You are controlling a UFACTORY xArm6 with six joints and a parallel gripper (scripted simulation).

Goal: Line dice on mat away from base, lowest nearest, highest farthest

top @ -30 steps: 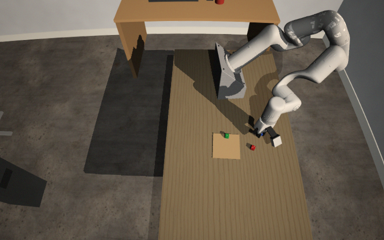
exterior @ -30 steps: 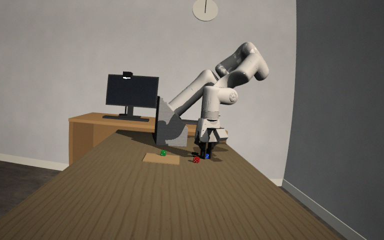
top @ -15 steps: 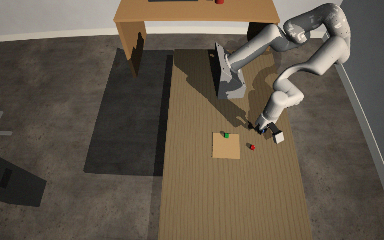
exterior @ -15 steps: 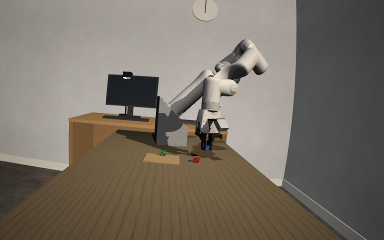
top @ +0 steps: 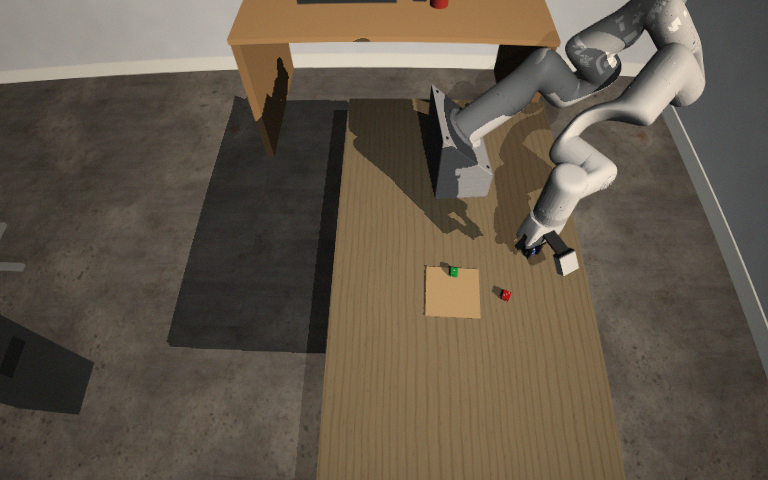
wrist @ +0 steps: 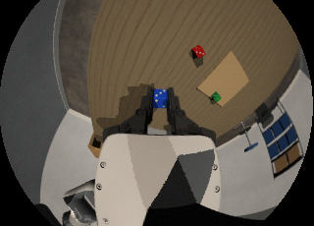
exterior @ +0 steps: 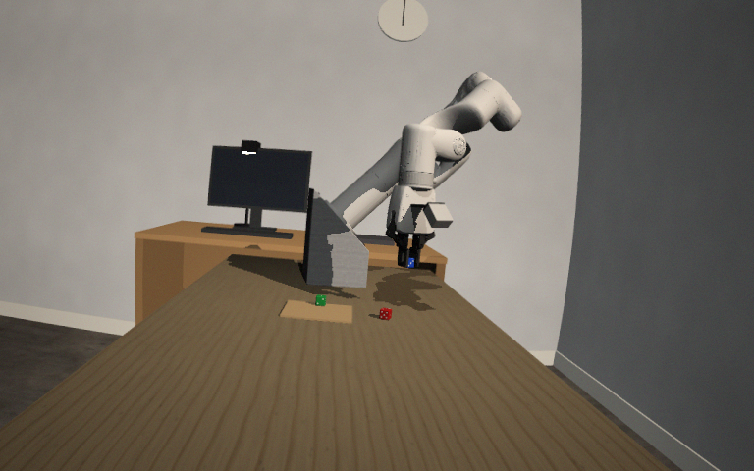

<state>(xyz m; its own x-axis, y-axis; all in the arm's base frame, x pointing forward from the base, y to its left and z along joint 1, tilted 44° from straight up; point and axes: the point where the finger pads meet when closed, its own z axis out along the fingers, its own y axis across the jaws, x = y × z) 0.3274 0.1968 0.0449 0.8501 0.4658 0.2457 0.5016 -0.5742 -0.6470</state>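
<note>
Right now the tan mat is 180 mm to the right of my hand, 120 mm below it and 80 mm ahead of it. Also, from my hand: red die 110 mm below, 80 mm ahead, 40 mm to the right; then green die 180 mm to the right, 110 mm below, 30 mm ahead; then blue die 10 mm below.
</note>
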